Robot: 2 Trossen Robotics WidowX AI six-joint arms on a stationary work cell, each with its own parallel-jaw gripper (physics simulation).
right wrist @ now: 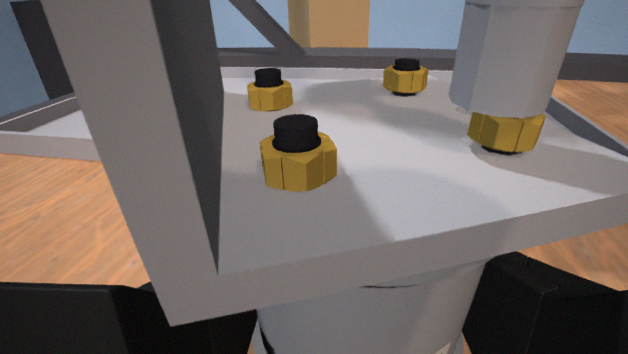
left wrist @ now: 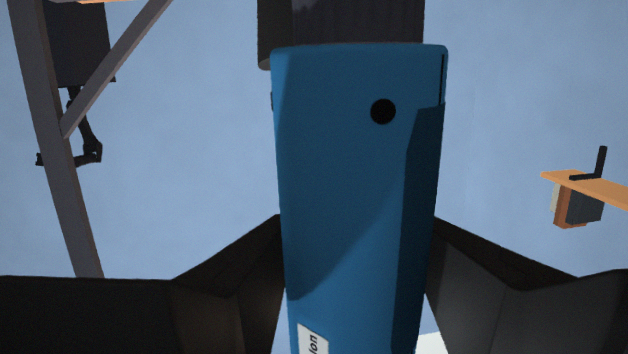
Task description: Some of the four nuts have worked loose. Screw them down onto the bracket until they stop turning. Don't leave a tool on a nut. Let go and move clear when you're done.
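Places are measured from the left arm's base along level axes (x left, y down, z back), in metres.
Pixels of known places: left gripper, between the fingertips: (left wrist: 349, 226).
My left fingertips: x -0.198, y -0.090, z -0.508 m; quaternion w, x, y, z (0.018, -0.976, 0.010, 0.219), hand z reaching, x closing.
Note:
Ahead of a thing's pixels: the offset from my left fingertips to its top centre. "*": to the spot under its first point. Level surfaces: height alone.
My left gripper (left wrist: 349, 226) is shut on the blue tool body @(* dx +0.012, dy +0.029, dz +0.036 m) (left wrist: 340, 175), which has a black round spot and a white label. My right gripper (right wrist: 370, 305) is shut on a grey cylindrical post @(dx -0.001, dy +0.132, dz +0.040 m) (right wrist: 370, 320) under the white bracket @(* dx -0.024, dy +0.140, dz +0.013 m) (right wrist: 310, 225). A grey socket @(* dx +0.005, dy +0.125, dz +0.015 m) (right wrist: 510, 60) stands over the near right nut @(dx +0.014, dy +0.134, dz +0.020 m) (right wrist: 505, 132); black thread shows beneath that nut. The far right nut @(dx +0.019, dy +0.134, dz +0.055 m) (right wrist: 405, 79) also has black thread beneath it. The near left nut @(dx -0.021, dy +0.135, dz +0.025 m) (right wrist: 299, 165) and far left nut @(dx -0.016, dy +0.135, dz +0.060 m) (right wrist: 270, 96) sit low on the plate, their bolt ends sticking up.
The bracket's upright wall (right wrist: 125, 150) rises at the left in the right wrist view. A grey-rimmed tray (right wrist: 45, 142) and the wooden table @(dy +0.206 m) (right wrist: 50, 210) lie behind and beside it. In the left wrist view, a grey frame post (left wrist: 42, 125) and a wooden shelf (left wrist: 600, 187) show.

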